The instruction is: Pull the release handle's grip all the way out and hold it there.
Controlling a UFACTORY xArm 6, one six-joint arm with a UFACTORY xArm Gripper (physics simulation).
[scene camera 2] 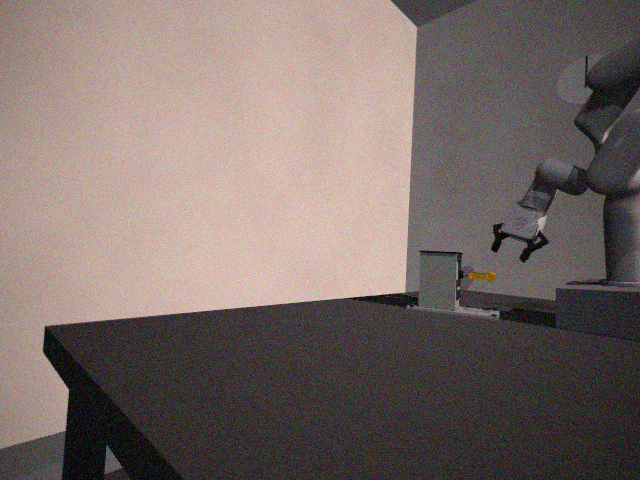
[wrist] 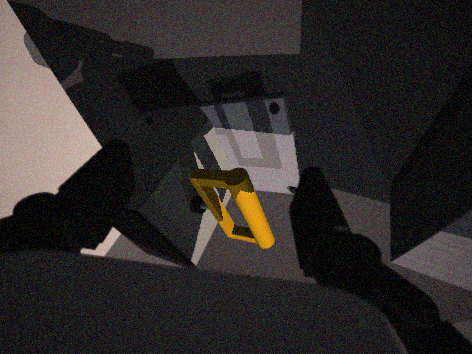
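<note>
The release handle's yellow grip (scene camera 2: pixel 481 276) (wrist: pixel 256 217) sticks out sideways from the upright grey-green housing (scene camera 2: pixel 438 281). In the wrist view the grip is a yellow loop with a thick round bar, partly in shadow. A short dark part joins it to the housing in the scene view. My gripper (scene camera 2: pixel 510 254) (wrist: pixel 215 177) is open and empty. It hangs above the grip and a little to its right in the scene view, clear of it, tilted down. In the wrist view the grip shows between and beyond the two spread fingers.
The housing stands on a pale base plate (scene camera 2: pixel 478 312) (wrist: pixel 272 175), which extends under the grip. The arm's grey pedestal (scene camera 2: pixel 594 310) stands to the right. A dark table top (scene camera 2: pixel 310 372) fills the front of the scene view. A pale wall (scene camera 2: pixel 206 155) rises behind on the left.
</note>
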